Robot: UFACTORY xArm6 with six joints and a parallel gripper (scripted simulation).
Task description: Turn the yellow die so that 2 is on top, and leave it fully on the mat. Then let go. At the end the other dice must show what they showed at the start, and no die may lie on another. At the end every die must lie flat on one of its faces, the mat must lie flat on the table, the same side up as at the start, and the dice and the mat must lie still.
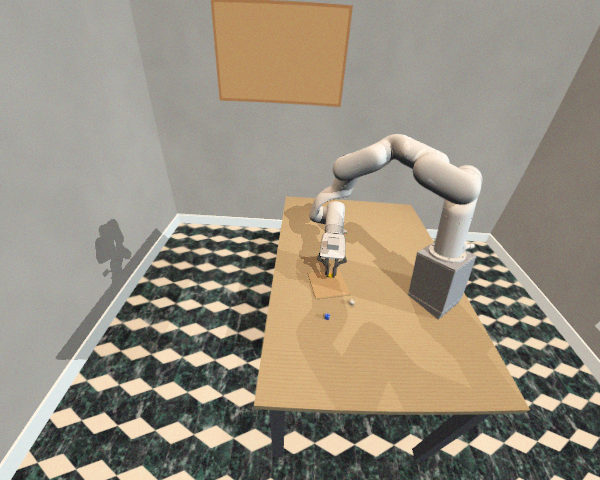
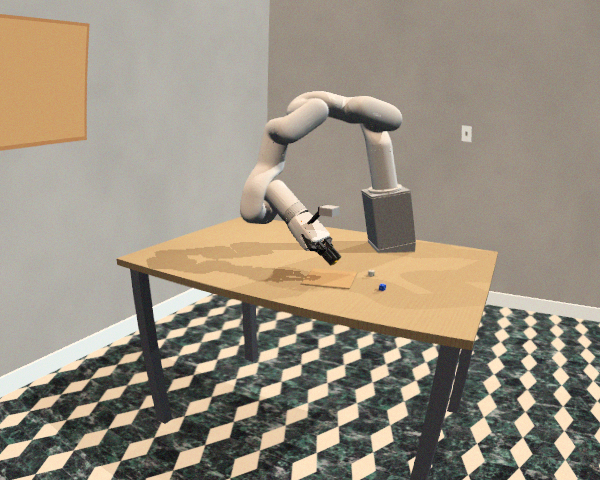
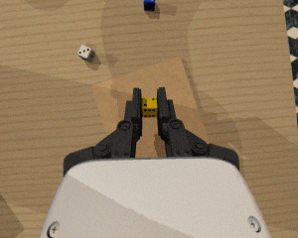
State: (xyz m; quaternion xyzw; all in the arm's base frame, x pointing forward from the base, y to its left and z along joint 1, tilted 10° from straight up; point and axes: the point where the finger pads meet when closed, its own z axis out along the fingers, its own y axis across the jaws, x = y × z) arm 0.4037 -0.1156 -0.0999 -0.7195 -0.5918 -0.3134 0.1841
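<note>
The tan mat lies 70 mm below my hand. Also, from my hand: yellow die (10 mm to the left, 10 mm below); then white die (110 mm to the left, 60 mm below, 60 mm behind); then blue die (160 mm to the left, 60 mm below, 50 mm ahead).
</note>
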